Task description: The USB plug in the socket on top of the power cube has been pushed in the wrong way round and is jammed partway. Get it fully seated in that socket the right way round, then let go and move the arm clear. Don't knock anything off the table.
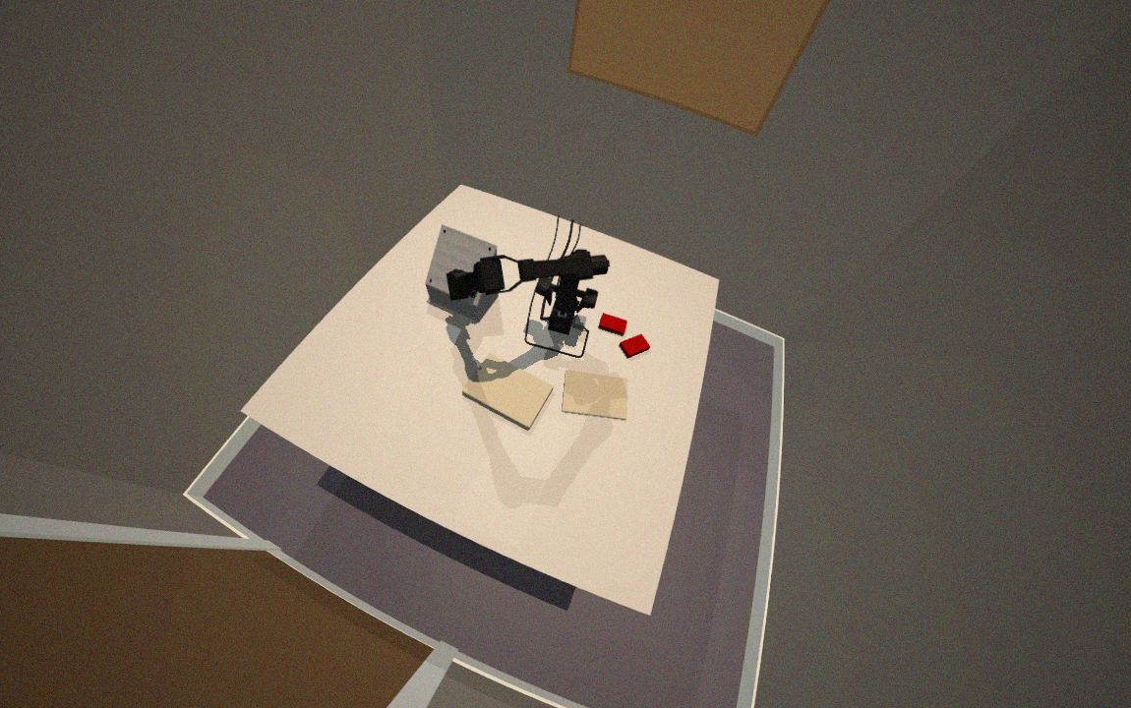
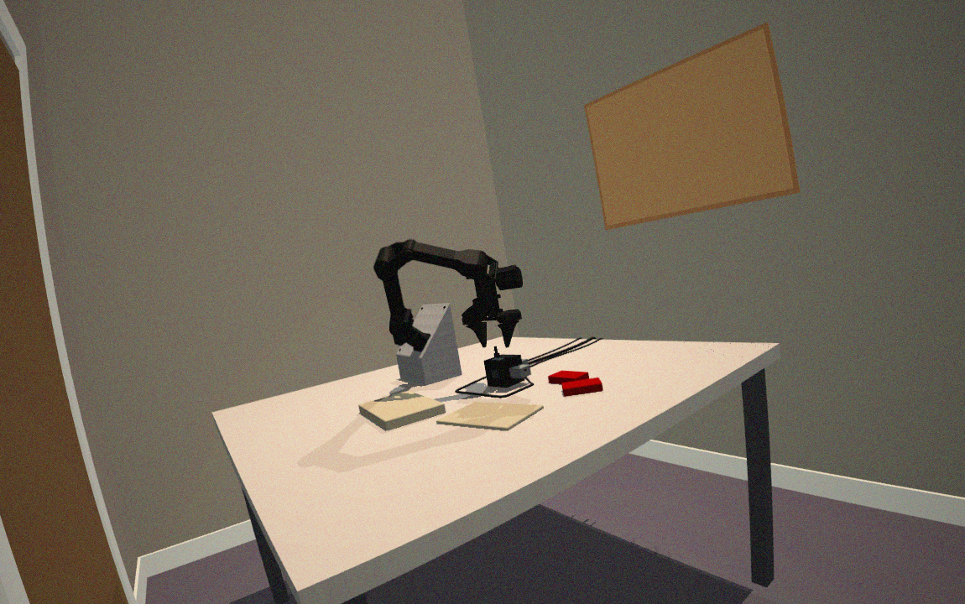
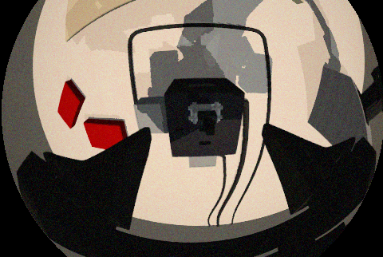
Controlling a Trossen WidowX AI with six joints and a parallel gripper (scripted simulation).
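My gripper tip is now 2 cm above the USB plug. Round my gripper tip: grey socket 4 cm below.
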